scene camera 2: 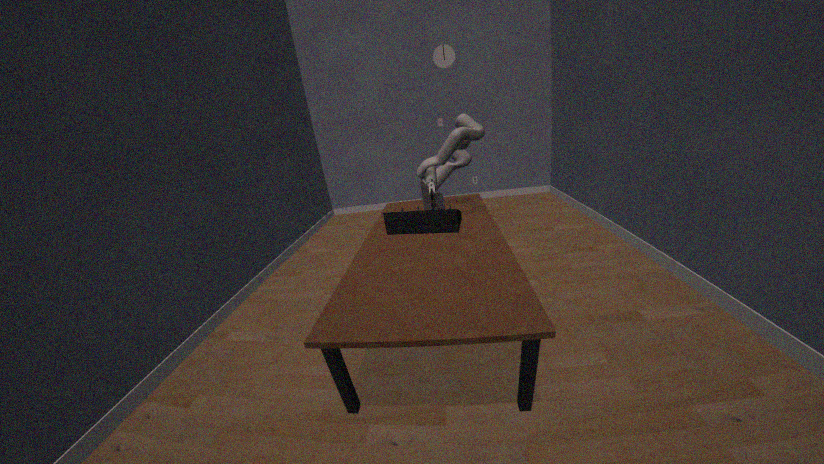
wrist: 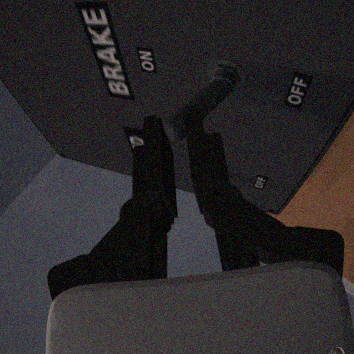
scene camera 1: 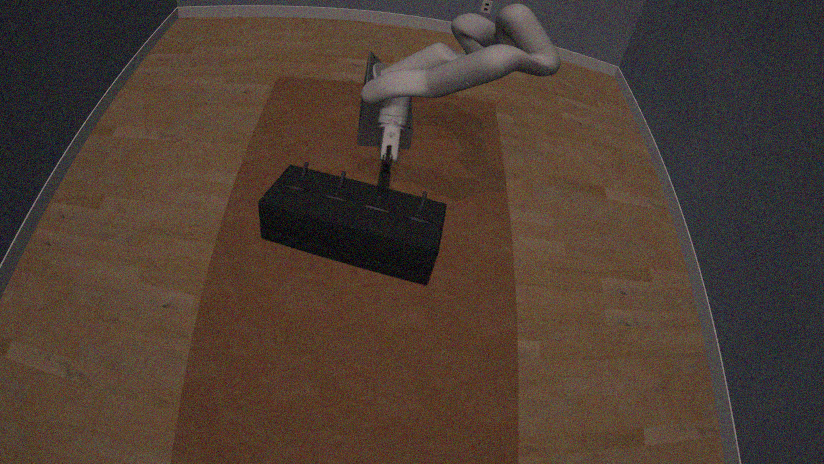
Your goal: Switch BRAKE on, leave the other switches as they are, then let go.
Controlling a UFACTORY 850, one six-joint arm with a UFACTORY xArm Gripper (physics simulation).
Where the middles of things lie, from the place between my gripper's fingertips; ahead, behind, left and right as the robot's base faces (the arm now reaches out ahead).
I see my gripper 50 mm short of the black switch box (scene camera 1: 392,234), 80 mm to the left of it and 50 mm above it.
